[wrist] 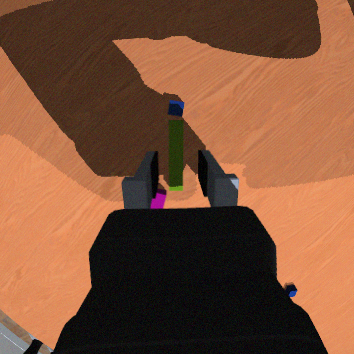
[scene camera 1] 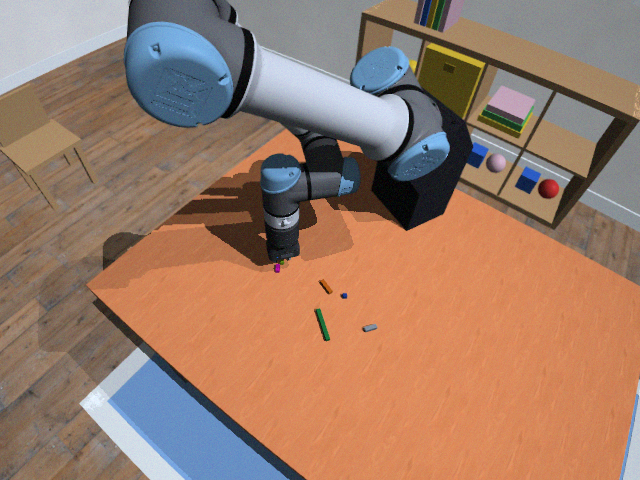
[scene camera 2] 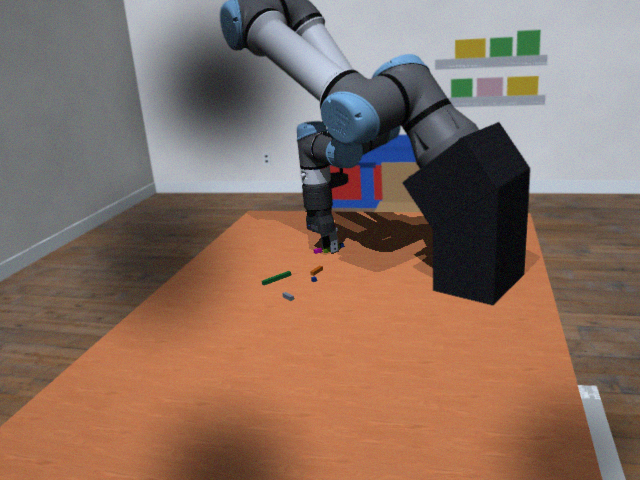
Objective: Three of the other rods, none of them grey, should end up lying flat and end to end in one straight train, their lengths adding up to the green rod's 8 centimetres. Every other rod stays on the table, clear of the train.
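Frame: origin at the arm's base, x ahead, y left, z up, level; metres.
Where they show: gripper, between the fingertips: (wrist: 177, 164) (scene camera 1: 281, 258) (scene camera 2: 330, 249); arm's base, origin of its link: (scene camera 2: 450, 151).
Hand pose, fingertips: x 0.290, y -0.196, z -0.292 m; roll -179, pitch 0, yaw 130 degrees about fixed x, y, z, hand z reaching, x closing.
Each offset is from my fingertips to the top centre of the thing. Level surfaces: height alone.
My gripper (scene camera 2: 330, 249) (wrist: 177, 164) is open and low at the table, its fingers on either side of the near part of the lime rod @(dx -0.005, dy -0.006, dz +0.006 m) (scene camera 1: 282, 262) (scene camera 2: 326, 251) (wrist: 176, 152), with nothing gripped. A short blue rod @(dx -0.031, dy -0.027, dz +0.006 m) (scene camera 2: 341, 245) (wrist: 175, 108) lies at the lime rod's far end, with a narrow gap in the wrist view. The magenta rod @(dx +0.033, dy +0.006, dz +0.006 m) (scene camera 1: 277, 268) (scene camera 2: 317, 251) (wrist: 158, 200) lies off the near end, a little to the side and slightly turned, close to the left finger in the wrist view. The green rod @(dx +0.125, dy +0.173, dz +0.006 m) (scene camera 1: 322, 324) (scene camera 2: 276, 277) lies apart.
The orange rod @(dx +0.029, dy +0.139, dz +0.006 m) (scene camera 1: 325, 286) (scene camera 2: 316, 270), another short blue rod @(dx +0.032, dy +0.190, dz +0.006 m) (scene camera 1: 344, 295) (scene camera 2: 313, 279) (wrist: 292, 290) and the grey rod @(dx +0.086, dy +0.277, dz +0.006 m) (scene camera 1: 369, 328) (scene camera 2: 287, 296) lie separately on the table @(dz -0.004 m) (scene camera 1: 465, 335). The arm's black base (scene camera 1: 413, 196) (scene camera 2: 465, 232) stands at the table's side.
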